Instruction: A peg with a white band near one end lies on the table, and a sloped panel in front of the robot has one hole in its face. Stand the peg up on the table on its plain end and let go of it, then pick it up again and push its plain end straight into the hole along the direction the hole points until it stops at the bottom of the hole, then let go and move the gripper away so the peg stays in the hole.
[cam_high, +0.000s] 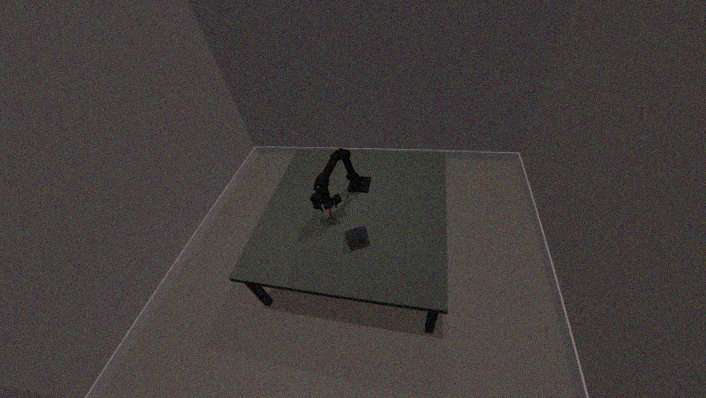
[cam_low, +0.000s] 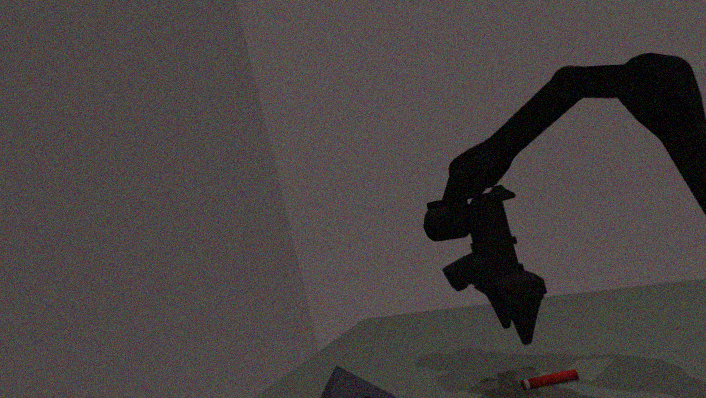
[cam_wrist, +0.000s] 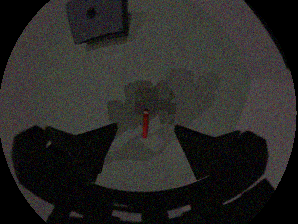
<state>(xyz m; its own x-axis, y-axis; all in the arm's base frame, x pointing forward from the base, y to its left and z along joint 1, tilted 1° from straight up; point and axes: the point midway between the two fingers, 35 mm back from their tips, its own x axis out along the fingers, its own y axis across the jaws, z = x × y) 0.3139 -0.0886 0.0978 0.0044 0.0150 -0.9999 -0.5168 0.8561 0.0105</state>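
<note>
Now: gripper tip 7 cm above the peg, 1 cm to the left of it and 1 cm past it. Round my gripper tip: sloped panel: 23 cm to the left, 14 cm ahead, 2 cm below.
</note>
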